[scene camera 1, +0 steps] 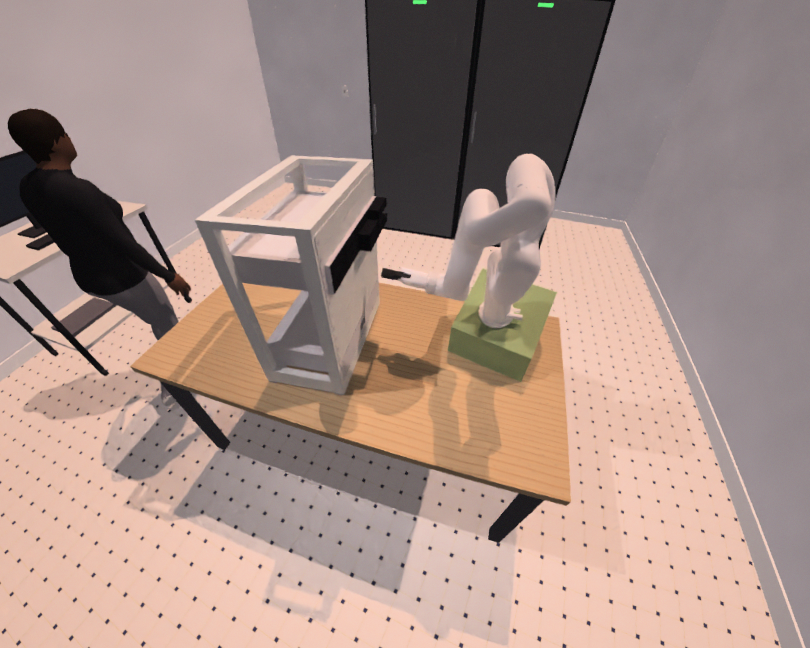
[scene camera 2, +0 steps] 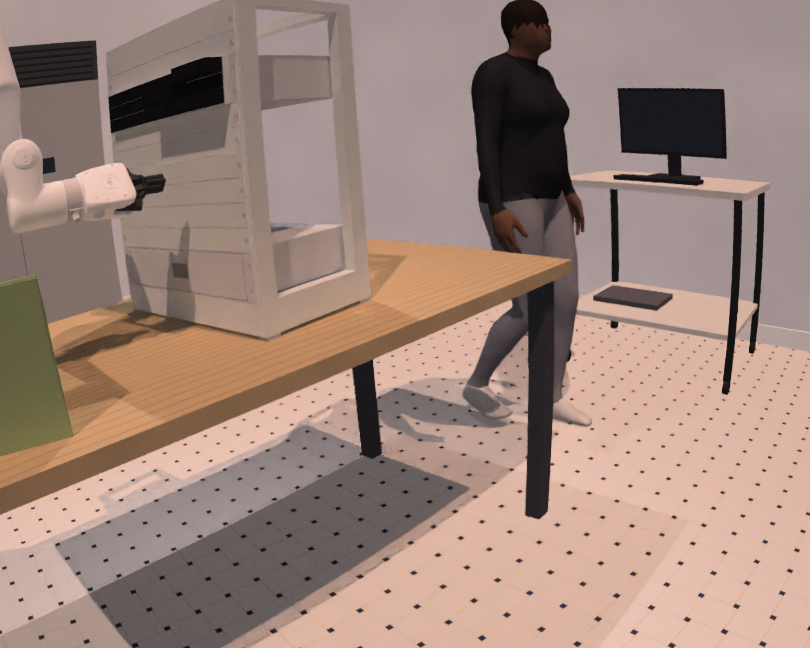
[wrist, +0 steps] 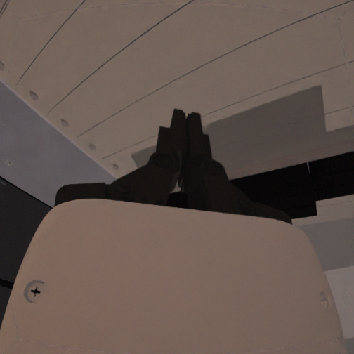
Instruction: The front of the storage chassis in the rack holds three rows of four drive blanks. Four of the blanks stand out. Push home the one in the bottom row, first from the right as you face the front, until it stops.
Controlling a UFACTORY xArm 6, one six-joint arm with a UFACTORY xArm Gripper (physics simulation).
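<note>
The storage chassis is a dark band high in the front of the pale rack. Dark blanks stand out near its right end. The bottom-right blank shows small and dark in scene camera 2; how far it stands out cannot be told. In the wrist view, the fingers and gripper body partly hide the chassis. My gripper is shut and empty, in front of the rack and lower than the chassis. Its fingertips appear apart from the blanks.
The rack stands on a wooden table. The arm's green base block is in front of it. A person stands behind the rack, near a side desk. Pale panels fill the rack front below the chassis.
</note>
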